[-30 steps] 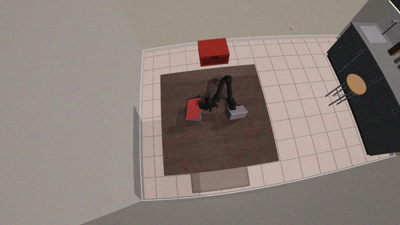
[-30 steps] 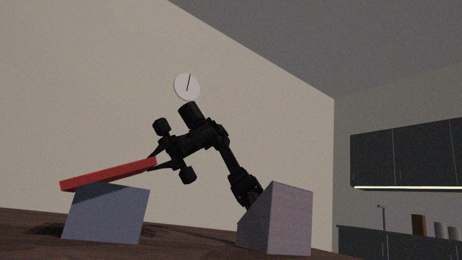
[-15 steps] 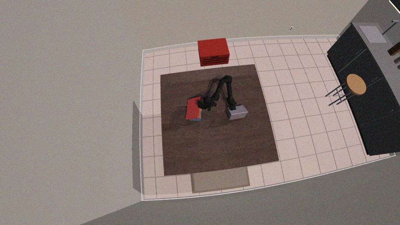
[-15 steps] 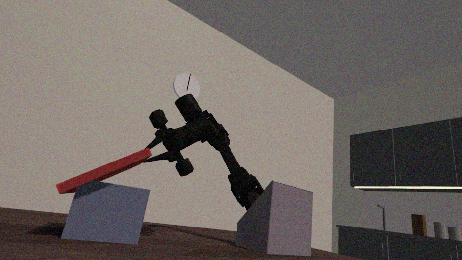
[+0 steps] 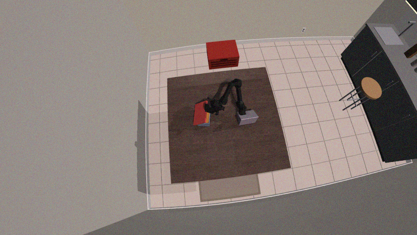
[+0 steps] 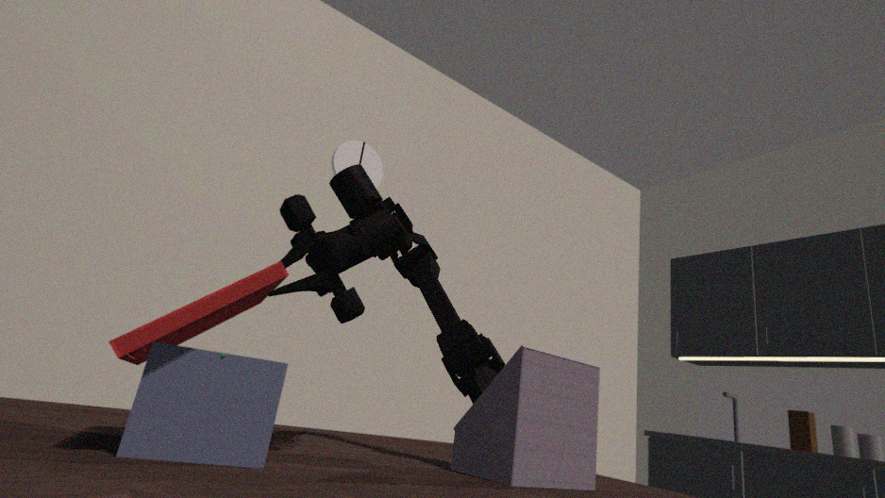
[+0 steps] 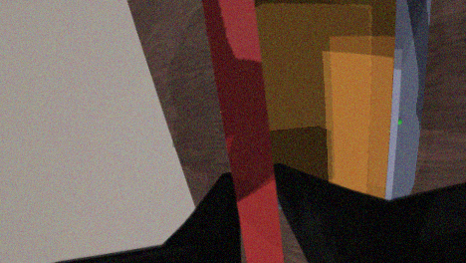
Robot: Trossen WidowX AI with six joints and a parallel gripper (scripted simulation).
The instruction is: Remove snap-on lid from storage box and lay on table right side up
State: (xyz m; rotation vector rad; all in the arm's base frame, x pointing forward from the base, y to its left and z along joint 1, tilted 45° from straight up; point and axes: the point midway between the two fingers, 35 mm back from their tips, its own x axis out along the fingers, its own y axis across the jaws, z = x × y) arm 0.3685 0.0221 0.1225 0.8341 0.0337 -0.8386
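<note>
The red lid is 60 mm ahead of my gripper tip, 50 mm below it and 20 mm to the right of it. The rest, counted from my gripper tip: blue-grey storage box 150 mm below, 30 mm ahead, 10 mm to the right.
</note>
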